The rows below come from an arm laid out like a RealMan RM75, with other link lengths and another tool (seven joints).
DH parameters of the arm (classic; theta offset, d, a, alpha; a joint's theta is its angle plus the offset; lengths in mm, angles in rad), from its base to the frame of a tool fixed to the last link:
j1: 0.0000 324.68 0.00 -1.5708
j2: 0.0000 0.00 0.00 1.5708
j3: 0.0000 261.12 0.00 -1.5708
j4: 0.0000 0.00 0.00 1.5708
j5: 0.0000 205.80 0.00 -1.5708
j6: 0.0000 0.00 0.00 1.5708
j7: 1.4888 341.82 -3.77 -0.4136
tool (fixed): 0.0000 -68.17 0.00 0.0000
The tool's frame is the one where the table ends.
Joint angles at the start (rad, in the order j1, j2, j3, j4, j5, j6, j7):
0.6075, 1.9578, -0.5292, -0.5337, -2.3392, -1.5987, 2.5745
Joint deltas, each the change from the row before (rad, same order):
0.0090, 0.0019, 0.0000, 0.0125, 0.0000, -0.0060, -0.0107
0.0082, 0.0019, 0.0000, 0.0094, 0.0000, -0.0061, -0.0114
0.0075, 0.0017, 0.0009, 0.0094, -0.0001, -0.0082, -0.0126
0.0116, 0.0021, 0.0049, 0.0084, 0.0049, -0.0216, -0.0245
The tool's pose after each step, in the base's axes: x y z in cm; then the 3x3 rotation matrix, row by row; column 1 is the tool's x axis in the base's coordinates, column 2 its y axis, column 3 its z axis. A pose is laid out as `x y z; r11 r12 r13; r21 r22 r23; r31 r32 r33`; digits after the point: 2 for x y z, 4 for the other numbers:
27.12 33.26 -3.25; -0.9751 0.1308 -0.1791; -0.0020 0.8026 0.5965; 0.2218 0.5820 -0.7824
26.66 33.12 -3.49; -0.9731 0.1222 -0.1954; -0.0160 0.8101 0.5861; 0.2299 0.5735 -0.7863
26.19 32.92 -3.70; -0.9704 0.1136 -0.2130; -0.0305 0.8176 0.5749; 0.2395 0.5644 -0.7900
25.25 32.70 -3.80; -0.9634 0.0957 -0.2502; -0.0630 0.8270 0.5587; 0.2604 0.5541 -0.7907

